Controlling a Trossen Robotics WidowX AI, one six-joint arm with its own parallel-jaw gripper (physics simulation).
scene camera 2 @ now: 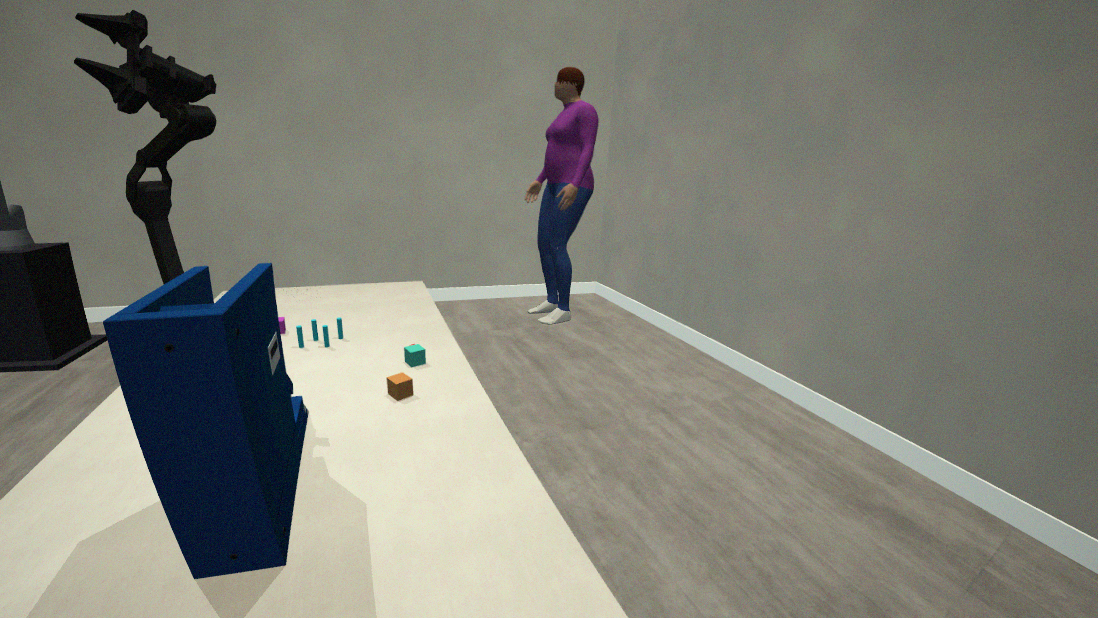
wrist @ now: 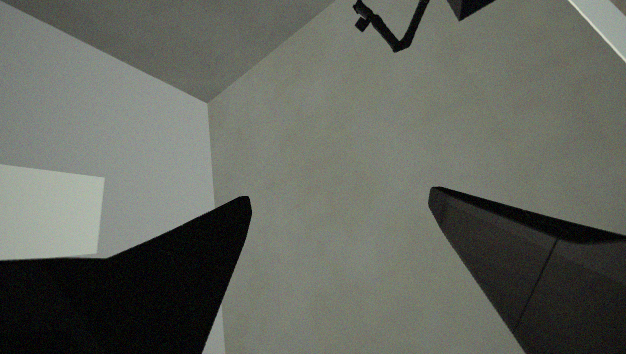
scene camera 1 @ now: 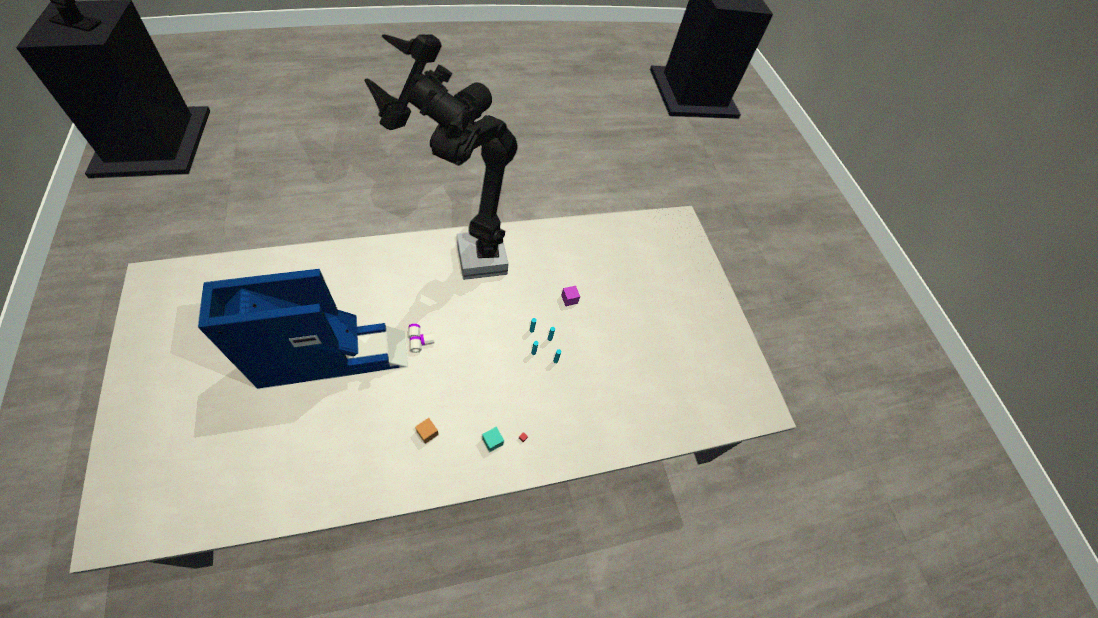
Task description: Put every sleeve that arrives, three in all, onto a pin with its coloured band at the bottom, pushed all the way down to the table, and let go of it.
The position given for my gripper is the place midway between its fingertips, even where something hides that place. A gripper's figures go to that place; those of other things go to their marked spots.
Labels:
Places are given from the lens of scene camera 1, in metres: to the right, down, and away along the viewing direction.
my gripper (scene camera 1: 374, 57): -0.33, -0.47, 0.91
blue dispenser (scene camera 1: 278, 329): -0.57, 0.04, 1.03

